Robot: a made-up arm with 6 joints.
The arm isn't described. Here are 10 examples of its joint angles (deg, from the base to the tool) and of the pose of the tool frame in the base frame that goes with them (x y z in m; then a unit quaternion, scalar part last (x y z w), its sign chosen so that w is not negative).
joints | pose
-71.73 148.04 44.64 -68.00 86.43 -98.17 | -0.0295 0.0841 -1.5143 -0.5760 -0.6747 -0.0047 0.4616
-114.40 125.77 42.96 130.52 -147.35 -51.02 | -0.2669 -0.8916 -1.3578 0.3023 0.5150 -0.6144 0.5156
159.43 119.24 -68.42 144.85 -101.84 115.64 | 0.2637 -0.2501 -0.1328 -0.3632 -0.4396 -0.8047 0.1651
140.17 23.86 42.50 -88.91 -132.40 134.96 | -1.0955 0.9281 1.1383 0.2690 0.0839 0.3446 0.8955
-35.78 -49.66 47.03 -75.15 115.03 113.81 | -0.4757 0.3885 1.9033 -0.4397 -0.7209 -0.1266 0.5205
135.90 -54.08 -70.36 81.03 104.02 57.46 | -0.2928 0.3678 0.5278 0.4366 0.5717 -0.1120 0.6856
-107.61 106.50 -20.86 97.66 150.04 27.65 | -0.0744 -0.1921 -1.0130 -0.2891 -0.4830 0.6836 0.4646
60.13 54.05 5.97 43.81 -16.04 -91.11 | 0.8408 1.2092 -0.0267 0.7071 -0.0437 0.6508 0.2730
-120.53 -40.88 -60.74 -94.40 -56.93 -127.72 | -0.1447 -0.3297 0.2870 0.2126 0.6514 0.3787 0.6222
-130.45 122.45 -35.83 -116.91 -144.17 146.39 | 0.3043 0.2738 -0.4743 -0.3432 -0.8227 0.2419 0.3832
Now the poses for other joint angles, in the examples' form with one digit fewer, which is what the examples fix.
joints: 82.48 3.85 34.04 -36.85 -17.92 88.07
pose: 0.192 1.048 1.443 0.143 -0.027 -0.928 0.343
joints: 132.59 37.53 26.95 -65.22 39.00 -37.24
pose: -1.026 1.149 0.462 -0.891 0.250 -0.247 0.288
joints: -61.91 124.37 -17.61 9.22 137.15 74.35
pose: -0.239 0.170 -0.937 0.161 0.237 0.572 0.768
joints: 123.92 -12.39 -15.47 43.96 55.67 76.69
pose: -0.419 0.863 1.013 0.603 0.331 -0.591 0.421
